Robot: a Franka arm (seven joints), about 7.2 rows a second.
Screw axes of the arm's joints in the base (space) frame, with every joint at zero. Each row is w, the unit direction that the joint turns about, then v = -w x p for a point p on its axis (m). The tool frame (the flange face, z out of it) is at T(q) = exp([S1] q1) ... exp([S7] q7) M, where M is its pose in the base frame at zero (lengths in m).
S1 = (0, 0, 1, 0, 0, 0)
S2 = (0, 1, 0, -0.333, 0, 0)
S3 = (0, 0, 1, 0, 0, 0)
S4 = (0, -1, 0, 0.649, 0, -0.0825)
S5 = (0, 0, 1, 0, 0, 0)
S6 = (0, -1, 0, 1.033, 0, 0)
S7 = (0, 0, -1, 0, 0.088, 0)
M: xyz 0.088 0 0.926 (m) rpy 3.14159 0 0 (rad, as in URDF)
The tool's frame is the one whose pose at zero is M.
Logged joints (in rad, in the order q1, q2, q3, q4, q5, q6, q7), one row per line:
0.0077, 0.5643, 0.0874, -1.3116, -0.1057, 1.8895, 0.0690
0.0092, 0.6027, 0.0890, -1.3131, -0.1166, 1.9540, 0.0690
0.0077, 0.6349, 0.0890, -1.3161, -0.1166, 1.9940, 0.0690
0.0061, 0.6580, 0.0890, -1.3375, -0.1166, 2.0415, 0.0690
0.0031, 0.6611, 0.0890, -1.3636, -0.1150, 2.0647, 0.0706
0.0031, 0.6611, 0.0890, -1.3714, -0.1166, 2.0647, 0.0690
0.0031, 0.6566, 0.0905, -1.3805, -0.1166, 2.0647, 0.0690
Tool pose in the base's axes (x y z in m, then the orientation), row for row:
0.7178, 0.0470, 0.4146, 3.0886, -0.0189, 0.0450
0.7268, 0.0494, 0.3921, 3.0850, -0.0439, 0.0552
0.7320, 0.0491, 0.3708, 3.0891, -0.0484, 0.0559
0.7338, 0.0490, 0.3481, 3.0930, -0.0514, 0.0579
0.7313, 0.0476, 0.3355, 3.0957, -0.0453, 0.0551
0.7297, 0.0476, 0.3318, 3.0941, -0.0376, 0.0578
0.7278, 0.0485, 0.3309, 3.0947, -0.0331, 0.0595
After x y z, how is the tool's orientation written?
As angles about the fixed x, y, z axes (roll, pitch, yaw), in radians.
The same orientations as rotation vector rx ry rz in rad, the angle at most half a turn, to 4 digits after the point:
3.0881, 0.0687, 0.0310
3.0843, 0.0832, 0.0701
3.0884, 0.0844, 0.0770
3.0922, 0.0876, 0.0817
3.0950, 0.0837, 0.0721
3.0934, 0.0880, 0.0603
3.0939, 0.0909, 0.0534

